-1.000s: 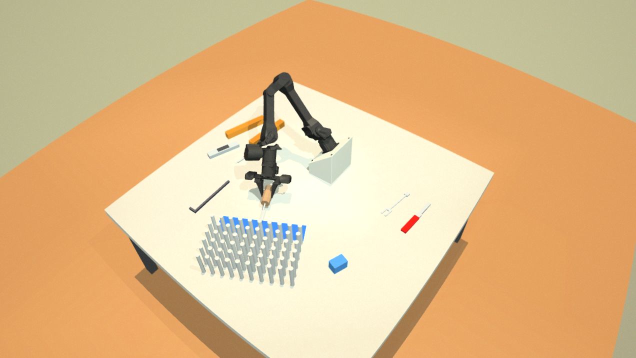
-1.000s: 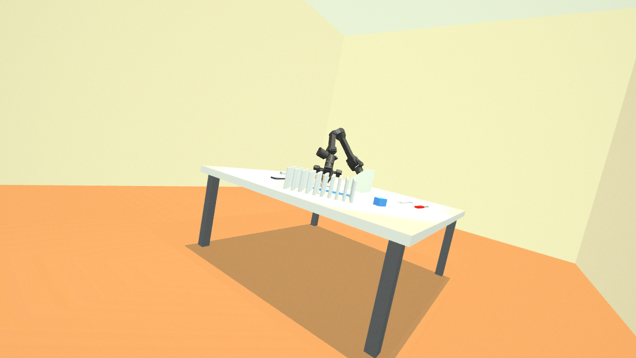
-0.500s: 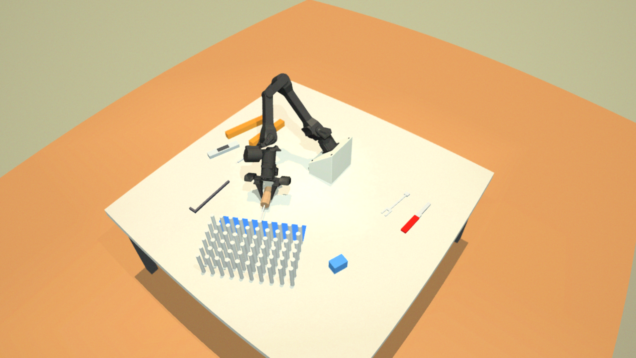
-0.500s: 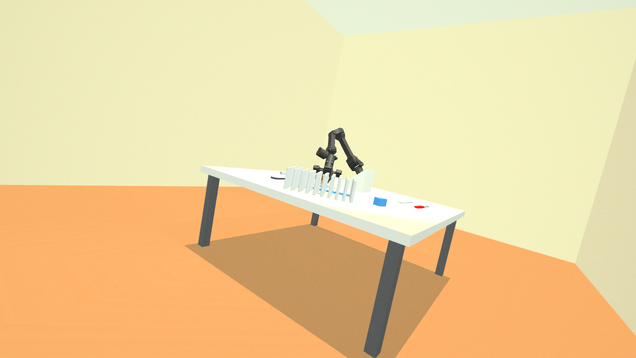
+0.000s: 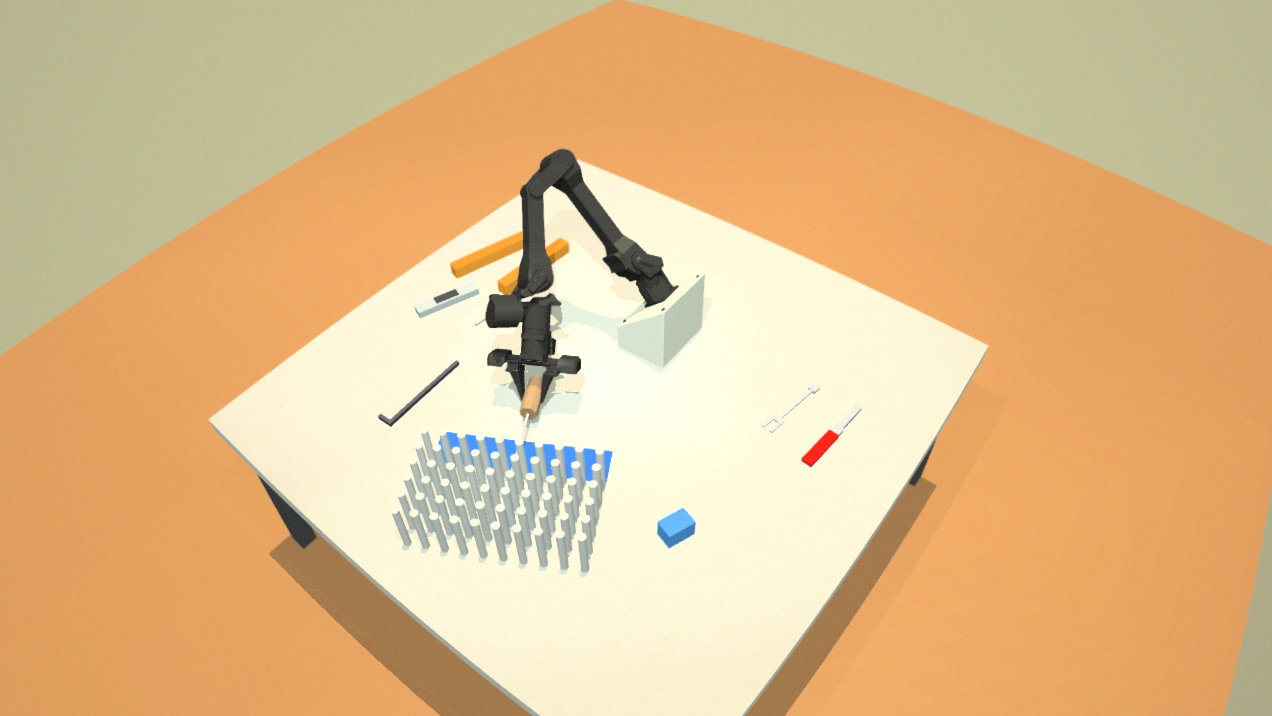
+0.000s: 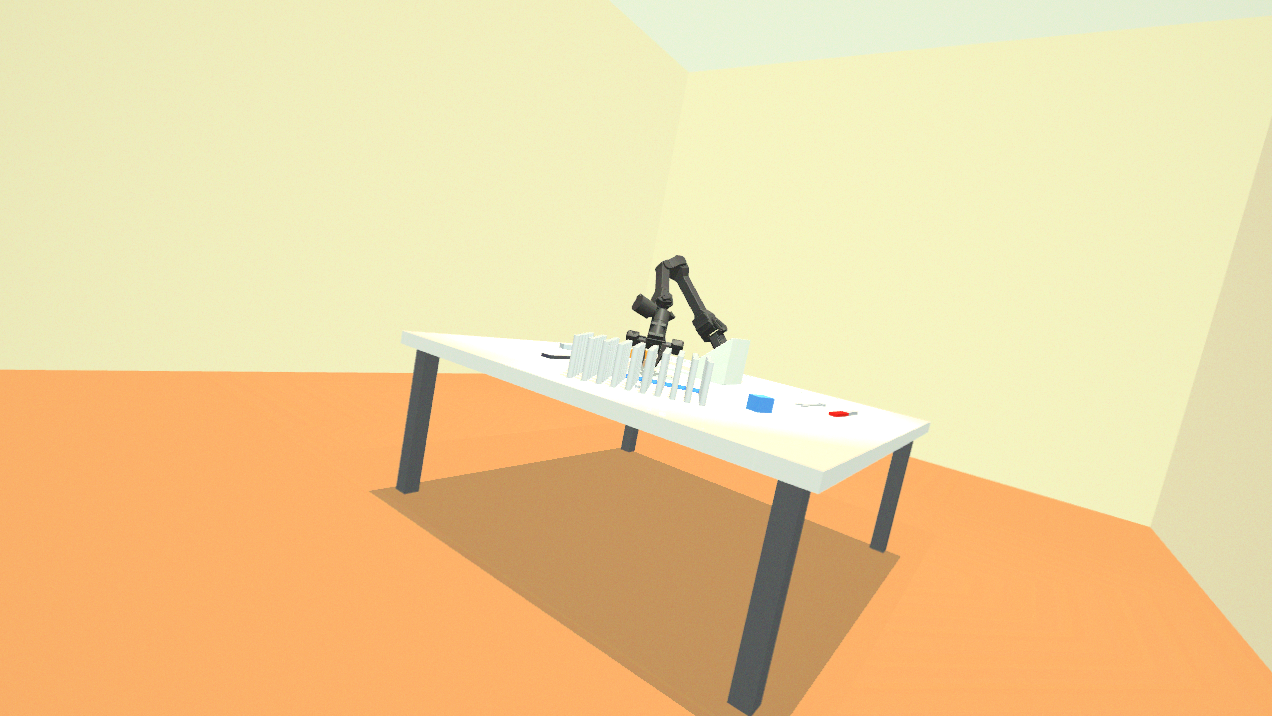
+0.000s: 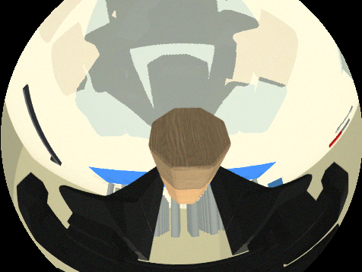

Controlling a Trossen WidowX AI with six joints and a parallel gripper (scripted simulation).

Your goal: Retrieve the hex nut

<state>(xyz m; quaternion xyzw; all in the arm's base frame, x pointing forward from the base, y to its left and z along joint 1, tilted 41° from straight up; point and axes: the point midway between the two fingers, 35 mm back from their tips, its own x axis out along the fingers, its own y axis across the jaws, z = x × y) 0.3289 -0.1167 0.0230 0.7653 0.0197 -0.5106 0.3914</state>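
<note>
Now: gripper tip 11 cm short of the blue taped strip, 5 cm to the right of it and 3 cm above it. The rest, counted from my gripper tip: hook tool 9 cm ahead, 4 cm to the left; then blue block 9 cm ahead, 41 cm to the left, 1 cm below; then hex nut 27 cm ahead, 13 cm to the left, 3 cm below.
</note>
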